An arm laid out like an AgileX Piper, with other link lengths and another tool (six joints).
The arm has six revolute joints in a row. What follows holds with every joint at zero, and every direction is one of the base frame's.
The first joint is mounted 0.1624 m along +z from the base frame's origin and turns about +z.
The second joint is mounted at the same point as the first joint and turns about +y.
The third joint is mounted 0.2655 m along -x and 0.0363 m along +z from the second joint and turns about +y.
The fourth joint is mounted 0.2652 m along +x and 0.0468 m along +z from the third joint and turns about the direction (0.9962, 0, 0.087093).
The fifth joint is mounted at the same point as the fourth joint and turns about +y.
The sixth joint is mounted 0.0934 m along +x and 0.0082 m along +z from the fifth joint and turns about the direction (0.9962, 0, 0.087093).
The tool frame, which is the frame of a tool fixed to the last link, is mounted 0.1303 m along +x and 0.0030 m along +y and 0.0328 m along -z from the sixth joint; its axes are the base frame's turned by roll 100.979, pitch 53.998 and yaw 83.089 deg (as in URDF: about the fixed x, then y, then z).
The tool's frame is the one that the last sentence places.
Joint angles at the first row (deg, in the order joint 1, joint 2, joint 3, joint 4, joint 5, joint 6):
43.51 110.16 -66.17 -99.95 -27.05 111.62
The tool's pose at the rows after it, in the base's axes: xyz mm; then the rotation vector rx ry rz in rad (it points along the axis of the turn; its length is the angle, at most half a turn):
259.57, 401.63, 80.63, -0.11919, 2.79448, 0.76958
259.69, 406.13, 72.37, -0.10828, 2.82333, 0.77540
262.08, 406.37, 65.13, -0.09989, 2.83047, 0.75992
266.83, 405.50, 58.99, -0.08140, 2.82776, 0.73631
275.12, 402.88, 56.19, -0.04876, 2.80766, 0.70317
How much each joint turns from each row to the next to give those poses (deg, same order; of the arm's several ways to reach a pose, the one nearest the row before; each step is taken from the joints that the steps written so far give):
0.20 2.04 -2.09 0.00 -0.39 1.47
0.00 2.19 -1.47 0.00 -0.79 1.00
0.00 1.20 -0.53 0.00 0.46 0.00
0.00 0.84 -0.34 0.00 1.22 0.00
0.00 0.10 0.00 0.00 2.33 0.00

